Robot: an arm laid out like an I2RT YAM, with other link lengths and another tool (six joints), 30 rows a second.
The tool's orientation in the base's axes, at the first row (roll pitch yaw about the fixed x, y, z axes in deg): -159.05, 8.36, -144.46
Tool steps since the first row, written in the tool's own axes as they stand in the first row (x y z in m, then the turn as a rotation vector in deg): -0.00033, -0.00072, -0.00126, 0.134, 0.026, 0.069; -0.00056, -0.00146, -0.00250, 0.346, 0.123, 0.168; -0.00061, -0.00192, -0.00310, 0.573, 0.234, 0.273; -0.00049, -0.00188, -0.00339, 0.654, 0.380, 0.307; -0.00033, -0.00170, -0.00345, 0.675, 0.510, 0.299; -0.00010, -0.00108, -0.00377, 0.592, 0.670, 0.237; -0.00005, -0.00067, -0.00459, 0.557, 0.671, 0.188; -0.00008, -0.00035, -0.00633, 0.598, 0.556, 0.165; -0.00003, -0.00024, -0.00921, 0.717, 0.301, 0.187; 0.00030, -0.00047, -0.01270, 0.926, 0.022, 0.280; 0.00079, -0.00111, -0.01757, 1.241, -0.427, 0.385; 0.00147, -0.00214, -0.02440, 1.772, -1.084, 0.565
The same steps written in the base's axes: 0.00022, -0.00011, 0.00147, -0.099, -0.071, -0.092; 0.00039, -0.00030, 0.00291, -0.287, -0.137, -0.249; 0.00047, -0.00051, 0.00363, -0.492, -0.203, -0.418; 0.00026, -0.00048, 0.00387, -0.619, -0.141, -0.513; 0.00002, -0.00042, 0.00384, -0.704, -0.049, -0.555; -0.00058, 0.00000, 0.00388, -0.737, 0.139, -0.542; -0.00109, 0.00047, 0.00449, -0.724, 0.170, -0.492; -0.00178, 0.00111, 0.00598, -0.707, 0.060, -0.436; -0.00279, 0.00178, 0.00860, -0.668, -0.214, -0.384; -0.00405, 0.00215, 0.01186, -0.667, -0.575, -0.401; -0.00567, 0.00239, 0.01651, -0.663, -1.133, -0.385; -0.00788, 0.00264, 0.02309, -0.704, -1.995, -0.396
